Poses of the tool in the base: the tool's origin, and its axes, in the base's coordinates. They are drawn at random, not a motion.
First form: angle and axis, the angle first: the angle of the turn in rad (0 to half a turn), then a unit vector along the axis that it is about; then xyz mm.
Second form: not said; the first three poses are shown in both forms.
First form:
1: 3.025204 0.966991 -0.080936 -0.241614 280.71 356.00 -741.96
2: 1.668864 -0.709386 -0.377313 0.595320 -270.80 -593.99 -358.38
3: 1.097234 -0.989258 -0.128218 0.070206 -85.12 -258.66 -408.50
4: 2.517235 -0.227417 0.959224 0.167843 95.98 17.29 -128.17
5: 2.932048 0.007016 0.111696 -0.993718 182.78 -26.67 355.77
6: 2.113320 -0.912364 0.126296 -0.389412 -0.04 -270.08 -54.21
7: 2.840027 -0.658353 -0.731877 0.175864 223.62 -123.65 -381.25
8: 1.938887 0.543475 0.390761 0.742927 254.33 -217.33 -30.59
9: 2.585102 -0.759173 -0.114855 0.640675 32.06 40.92 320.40
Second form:
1: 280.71 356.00 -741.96 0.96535 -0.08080 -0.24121 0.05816
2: -270.80 -593.99 -358.38 -0.52559 -0.27956 0.44108 0.67160
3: -85.12 -258.66 -408.50 -0.51591 -0.06687 0.03661 0.85325
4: 95.98 17.29 -128.17 -0.21643 0.91286 0.15973 0.30713
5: 182.78 -26.67 355.77 0.00698 0.11108 -0.98827 0.10458
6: -0.04 -270.08 -54.21 -0.79441 0.10997 -0.33907 0.49178
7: 223.62 -123.65 -381.25 -0.65088 -0.72357 0.17387 0.15021
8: 254.33 -217.33 -30.59 0.44813 0.32221 0.61260 0.56576
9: 32.06 40.92 320.40 -0.72997 -0.11044 0.61603 0.27467
